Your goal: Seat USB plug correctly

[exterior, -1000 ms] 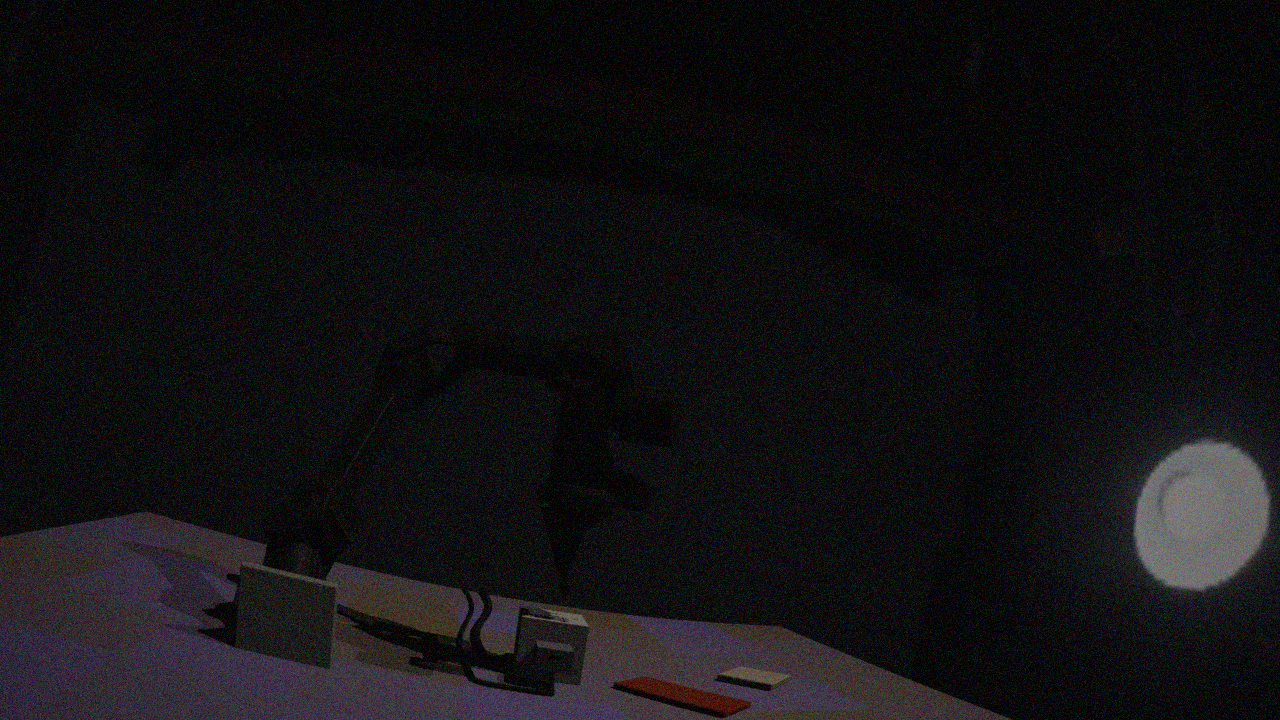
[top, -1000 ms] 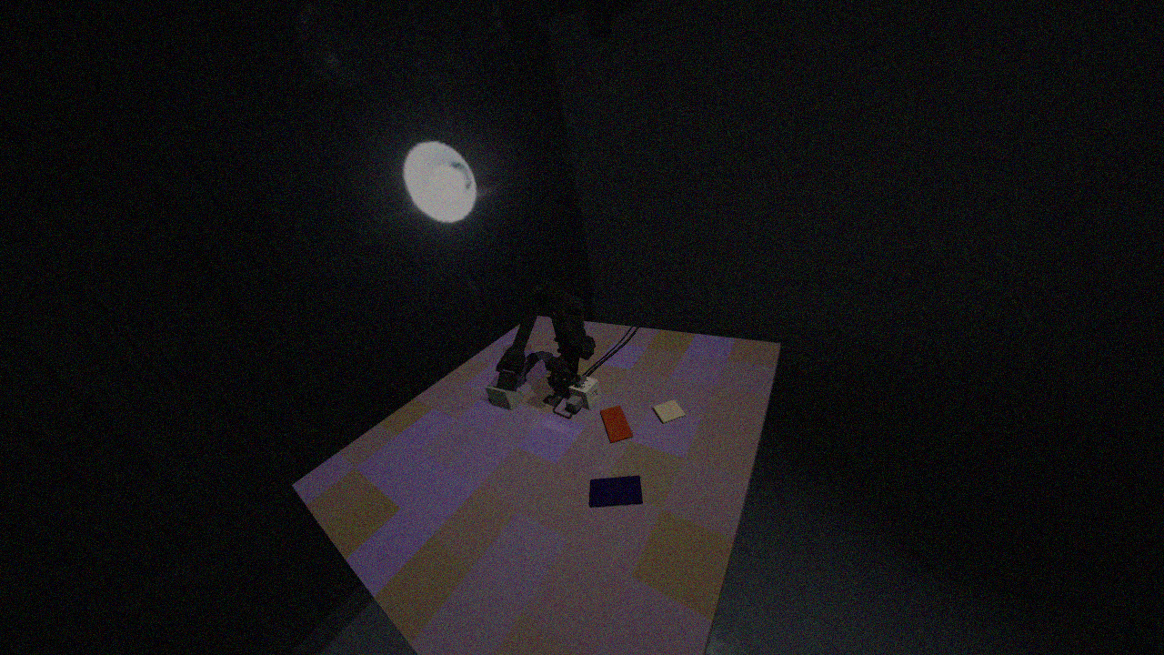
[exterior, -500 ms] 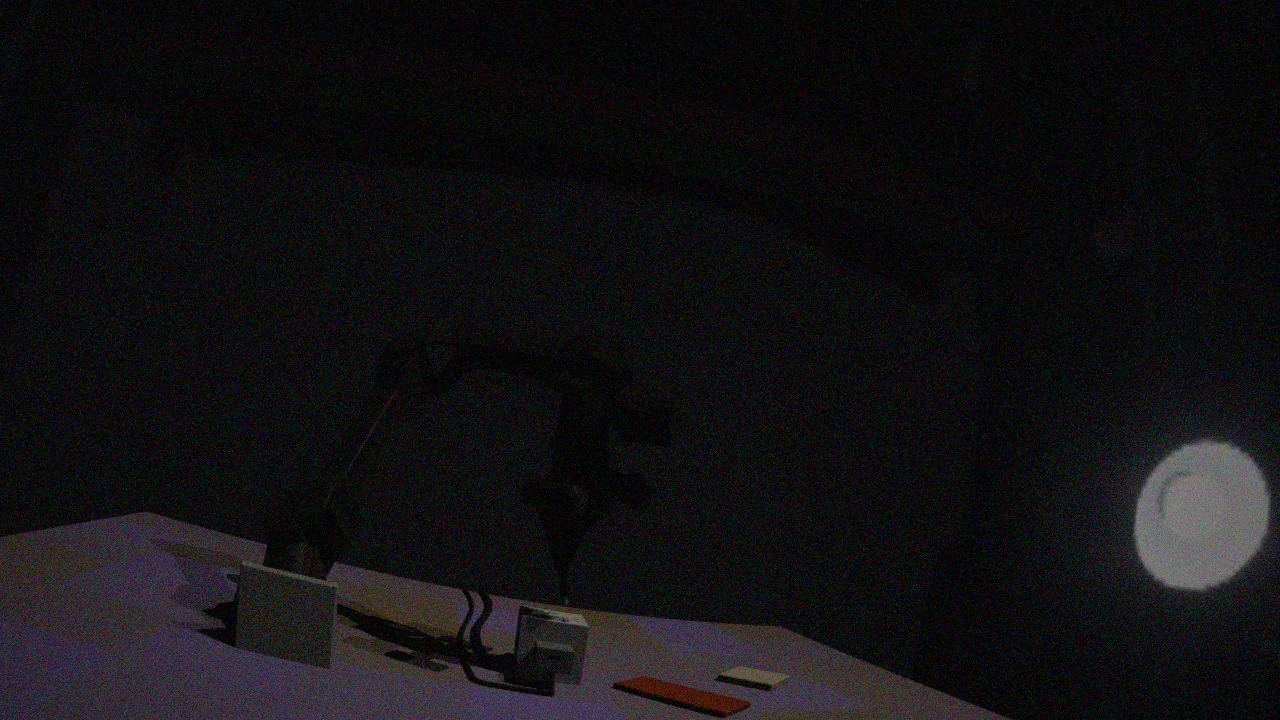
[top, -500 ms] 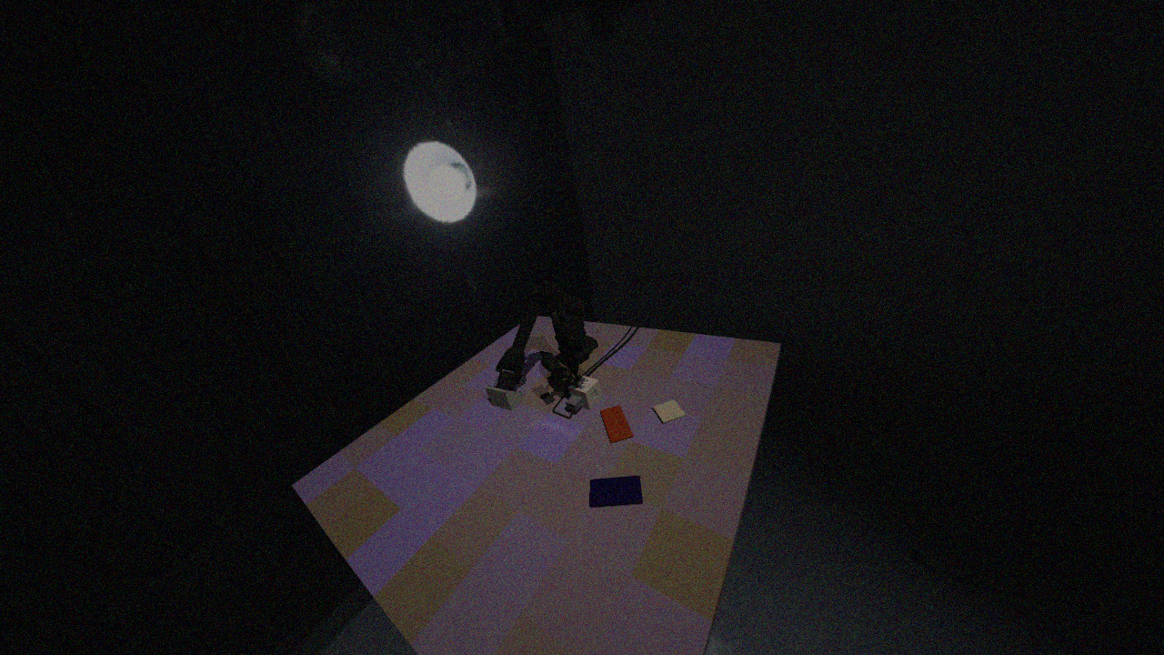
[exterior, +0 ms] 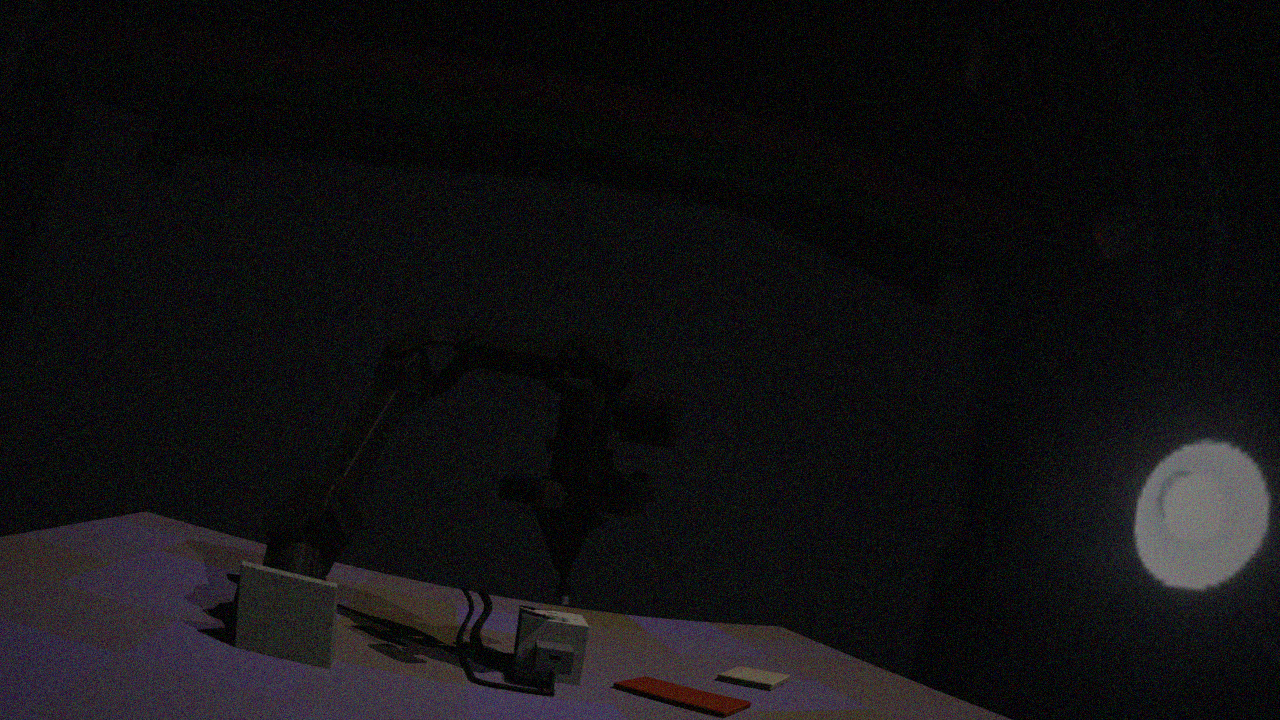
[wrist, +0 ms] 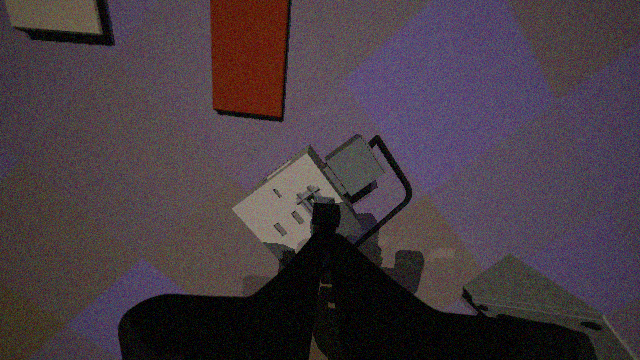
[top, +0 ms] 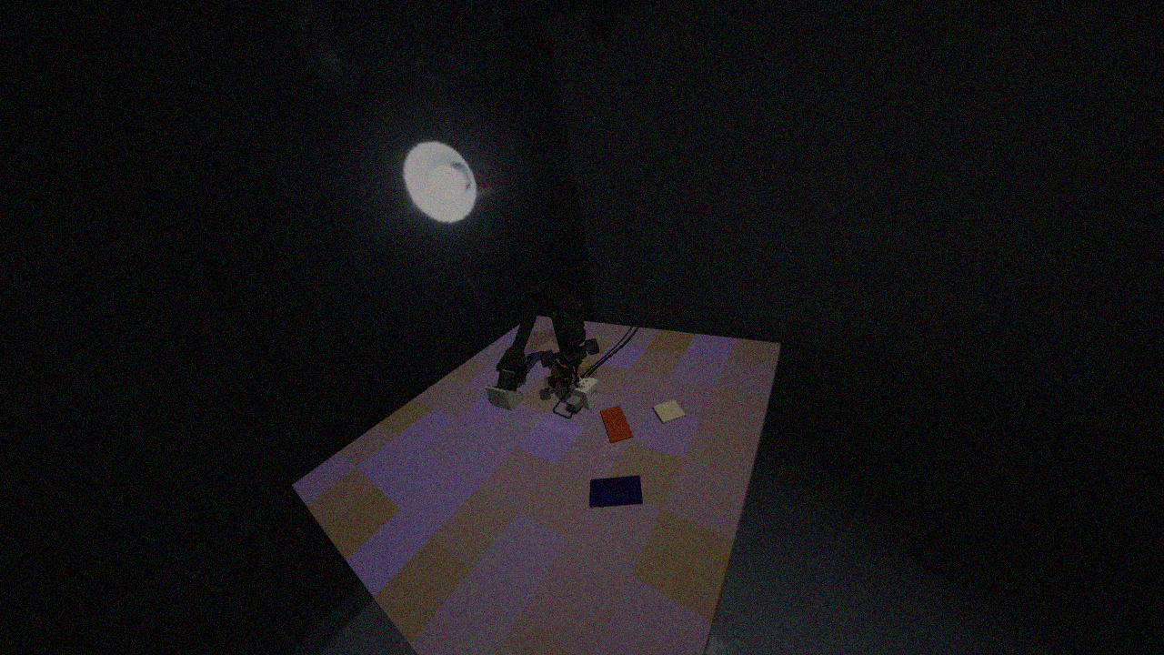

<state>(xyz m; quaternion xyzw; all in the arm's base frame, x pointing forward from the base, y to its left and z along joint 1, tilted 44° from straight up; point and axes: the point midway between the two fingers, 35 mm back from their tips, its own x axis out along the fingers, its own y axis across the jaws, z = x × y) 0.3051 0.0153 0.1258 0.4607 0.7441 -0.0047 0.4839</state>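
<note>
Right now the black USB plug is 2 cm below my gripper tip. From my gripper tip the other things lie so: dark blue slab (28 cm ahead, 24 cm to the right, 13 cm below); then cream slab (28 cm ahead, 13 cm below, 8 cm to the left).
</note>
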